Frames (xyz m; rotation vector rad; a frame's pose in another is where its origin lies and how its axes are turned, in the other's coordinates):
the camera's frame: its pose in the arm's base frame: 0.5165 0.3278 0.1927 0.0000 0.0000 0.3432
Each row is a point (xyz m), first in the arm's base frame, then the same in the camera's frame.
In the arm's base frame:
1: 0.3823 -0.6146 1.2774
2: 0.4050 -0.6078 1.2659
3: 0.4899 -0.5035 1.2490
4: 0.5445 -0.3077 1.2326
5: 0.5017 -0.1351 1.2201
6: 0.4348 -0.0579 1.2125
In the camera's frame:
1: -0.4435 -0.8423 1.0847
2: -0.4198 -0.8435 1.0732
3: -0.3048 -0.7739 1.0563
4: -0.1875 -0.6079 1.0399
5: -0.1697 -0.4309 1.0274
6: -0.2067 -0.3357 1.0198

